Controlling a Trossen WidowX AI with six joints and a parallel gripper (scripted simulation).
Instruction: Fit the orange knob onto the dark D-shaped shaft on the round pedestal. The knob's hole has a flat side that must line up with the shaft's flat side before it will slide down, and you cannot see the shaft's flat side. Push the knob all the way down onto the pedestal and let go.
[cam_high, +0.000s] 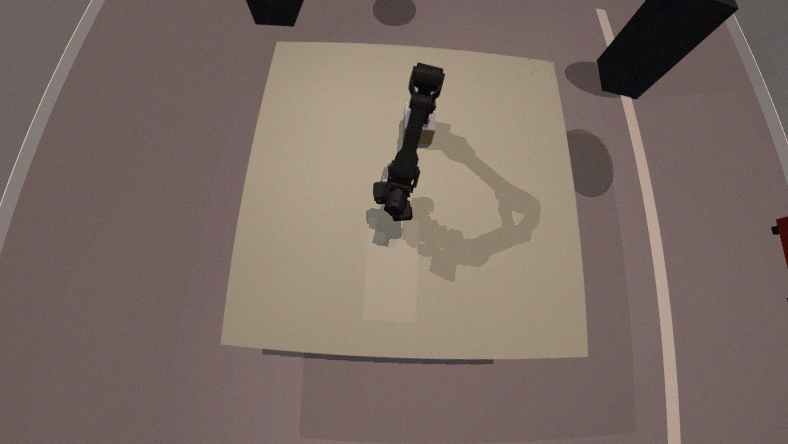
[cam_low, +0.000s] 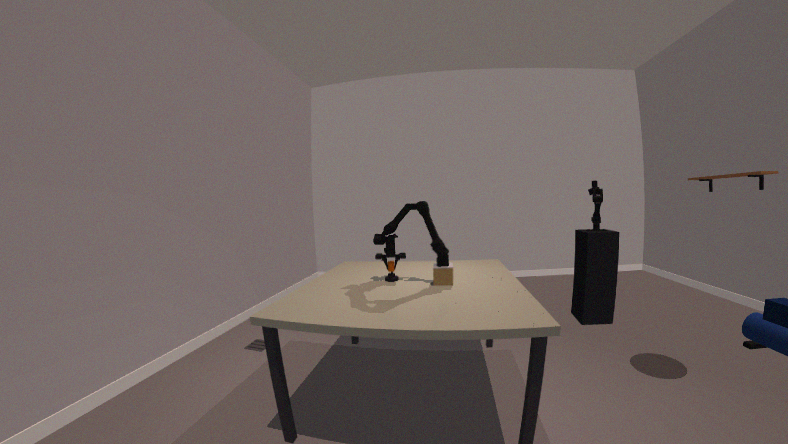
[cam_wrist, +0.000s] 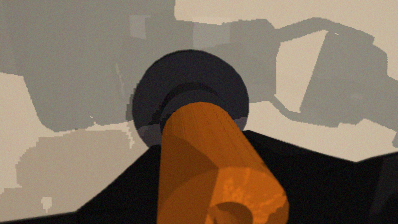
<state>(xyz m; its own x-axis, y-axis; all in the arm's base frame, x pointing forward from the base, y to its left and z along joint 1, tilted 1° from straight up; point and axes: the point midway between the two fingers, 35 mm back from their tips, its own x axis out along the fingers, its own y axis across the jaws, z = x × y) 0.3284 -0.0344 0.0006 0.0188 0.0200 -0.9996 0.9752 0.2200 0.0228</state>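
Now: the orange knob 2 cm above my gripper tip. The rest, counted from my gripper tip: round pedestal 4 cm below.
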